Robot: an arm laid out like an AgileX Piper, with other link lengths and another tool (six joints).
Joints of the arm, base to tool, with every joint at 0 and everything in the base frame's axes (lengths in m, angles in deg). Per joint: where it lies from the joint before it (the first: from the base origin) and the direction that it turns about. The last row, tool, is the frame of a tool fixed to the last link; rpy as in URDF.
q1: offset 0 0 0.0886 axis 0 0 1
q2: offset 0 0 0 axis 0 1 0
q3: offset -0.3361 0 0.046 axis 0 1 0
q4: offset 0.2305 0 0.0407 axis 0.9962 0 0.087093
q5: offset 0 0 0 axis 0 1 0
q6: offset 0.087 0 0.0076 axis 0.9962 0 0.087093
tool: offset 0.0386 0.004 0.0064 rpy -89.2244 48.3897 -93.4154
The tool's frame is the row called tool.
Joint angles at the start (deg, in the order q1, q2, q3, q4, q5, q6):
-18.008, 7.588, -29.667, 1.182, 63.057, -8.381
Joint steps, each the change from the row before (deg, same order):
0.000, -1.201, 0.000, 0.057, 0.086, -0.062
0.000, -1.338, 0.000, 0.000, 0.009, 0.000
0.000, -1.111, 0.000, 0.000, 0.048, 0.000
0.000, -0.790, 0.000, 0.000, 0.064, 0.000
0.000, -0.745, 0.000, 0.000, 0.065, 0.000
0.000, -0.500, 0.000, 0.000, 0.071, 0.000
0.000, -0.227, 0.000, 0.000, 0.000, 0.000
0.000, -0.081, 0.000, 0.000, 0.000, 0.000
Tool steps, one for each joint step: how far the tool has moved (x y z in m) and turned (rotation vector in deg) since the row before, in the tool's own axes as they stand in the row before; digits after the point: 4 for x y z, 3 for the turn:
0.0016, 0.0019, -0.0019, 0.818, -0.761, 0.027
0.0018, 0.0019, -0.0021, 1.010, -0.860, 0.080
0.0015, 0.0017, -0.0018, 0.808, -0.688, 0.063
0.0011, 0.0012, -0.0012, 0.552, -0.470, 0.043
0.0011, 0.0012, -0.0012, 0.517, -0.440, 0.040
0.0008, 0.0008, -0.0008, 0.326, -0.278, 0.025
0.0003, 0.0003, -0.0004, 0.173, -0.147, 0.014
0.0001, 0.0001, -0.0001, 0.062, -0.052, 0.005

